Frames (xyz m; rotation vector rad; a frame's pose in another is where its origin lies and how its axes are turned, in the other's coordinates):
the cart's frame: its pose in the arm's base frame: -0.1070 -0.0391 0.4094 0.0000 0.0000 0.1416
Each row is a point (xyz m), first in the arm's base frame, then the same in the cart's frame.
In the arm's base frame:
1: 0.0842 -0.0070 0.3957
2: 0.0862 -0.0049 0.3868
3: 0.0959 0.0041 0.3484
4: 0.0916 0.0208 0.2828
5: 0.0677 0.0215 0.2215
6: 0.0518 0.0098 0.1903
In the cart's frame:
1: 0.1938 0.0048 -0.0137
2: 0.1961 0.0066 -0.0226
3: 0.2070 0.0141 -0.0610
4: 0.2051 0.0313 -0.1266
5: 0.1815 0.0353 -0.1879
6: 0.1641 0.0260 -0.2191

